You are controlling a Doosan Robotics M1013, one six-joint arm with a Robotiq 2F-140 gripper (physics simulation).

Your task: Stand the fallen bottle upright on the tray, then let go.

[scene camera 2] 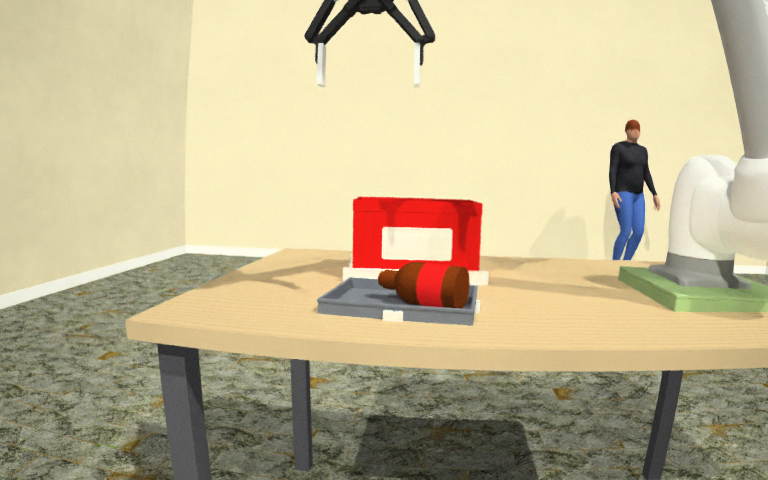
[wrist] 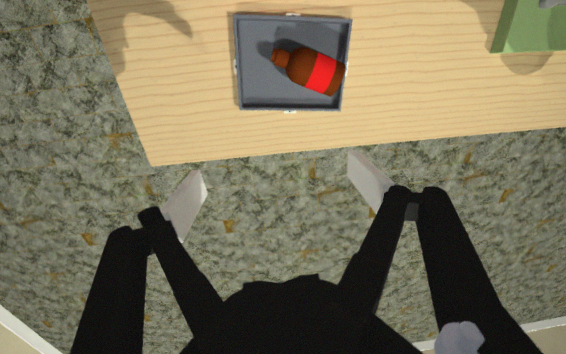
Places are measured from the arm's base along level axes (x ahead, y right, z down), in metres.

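Pixels of known places: gripper, between the fingertips: [scene camera 2: 368, 85] [wrist: 275, 172]; arm's base, origin of its link: [scene camera 2: 697, 279].
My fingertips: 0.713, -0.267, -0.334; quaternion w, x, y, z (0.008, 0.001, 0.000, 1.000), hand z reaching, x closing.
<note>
For each thing: its middle in the pictures, then the offset to it from my fingertips, as dx, dy, dz. Level surfaces: height alone.
- brown bottle with a red label, middle of its body: [scene camera 2: 420, 283] [wrist: 305, 67] -0.085, +0.093, +0.322
- grey tray, middle of its body: [scene camera 2: 403, 298] [wrist: 291, 67] -0.058, +0.097, +0.351
- red crate, middle of its body: [scene camera 2: 415, 237] -0.065, +0.393, +0.276
- wooden table, height of its surface: dz +0.364
A brown bottle with a red label [scene camera 2: 428, 284] [wrist: 320, 73] lies on its side in the grey tray [scene camera 2: 351, 309] [wrist: 260, 95]. In the scene view its neck points left and its base is at the tray's right end; in the wrist view the base reaches the tray's right wall. My gripper [scene camera 2: 369, 84] [wrist: 275, 172] is wide open and empty, fingers pointing down, high above the tray in the scene view. In the wrist view the fingertips show below the tray, over the floor past the table's edge.
A red crate [scene camera 2: 417, 212] with a white panel stands on the wooden table [scene camera 2: 254, 322] [wrist: 425, 100], behind the tray in the scene view. The arm's base stands on a green plate [scene camera 2: 702, 301] [wrist: 525, 30] to the right. A person [scene camera 2: 629, 169] stands beyond the table.
</note>
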